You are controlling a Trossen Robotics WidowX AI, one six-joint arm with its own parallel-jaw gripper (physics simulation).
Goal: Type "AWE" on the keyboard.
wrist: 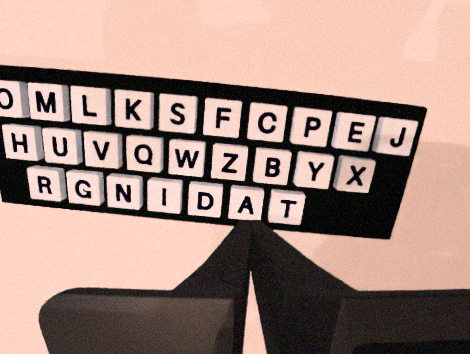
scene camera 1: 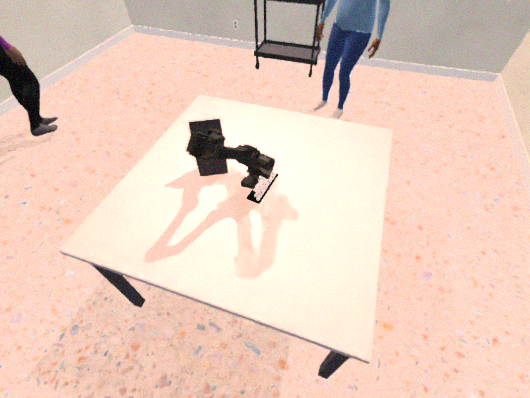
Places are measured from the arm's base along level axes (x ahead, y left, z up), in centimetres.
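Where they show: gripper, fingertip midpoint: [wrist: 249,229] [scene camera 1: 256,184]; arm's base, origin of the base link: [scene camera 1: 212,137].
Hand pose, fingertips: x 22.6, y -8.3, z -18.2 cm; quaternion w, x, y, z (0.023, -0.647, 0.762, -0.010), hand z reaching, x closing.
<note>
Things, the pixels of their top centre, and the offset from my fingertips. "*": a spot on its surface instead. Level surfaces: height alone.
- black keyboard, surface spot: [wrist: 350,215] [scene camera 1: 251,194] * dx -1.2, dy -5.2, dz -2.5 cm
- W key, middle of its top: [wrist: 186,159] dx +3.0, dy +2.5, dz -1.9 cm
- E key, middle of its top: [wrist: 355,132] dx +3.2, dy -5.3, dz -1.9 cm
- white table, its level: dz -3.5 cm
The black keyboard [scene camera 1: 253,198] [wrist: 350,215] with white letter keys lies on the table, under the arm's front end. In the wrist view the A key [wrist: 245,204] is in the bottom row between D and T, the W key [wrist: 186,158] is in the middle row between Q and Z, and the E key [wrist: 354,131] is in the top row between P and J. My gripper [wrist: 249,229] is shut and empty. Its tips meet at the lower edge of the A key, with the letter showing. Whether they touch it, I cannot tell.
The arm's black base plate [scene camera 1: 213,167] lies on the white table [scene camera 1: 320,240] behind the keyboard. A black cart [scene camera 1: 287,52] and a person in blue [scene camera 1: 345,45] stand beyond the table. Another person [scene camera 1: 25,82] is at the far left.
</note>
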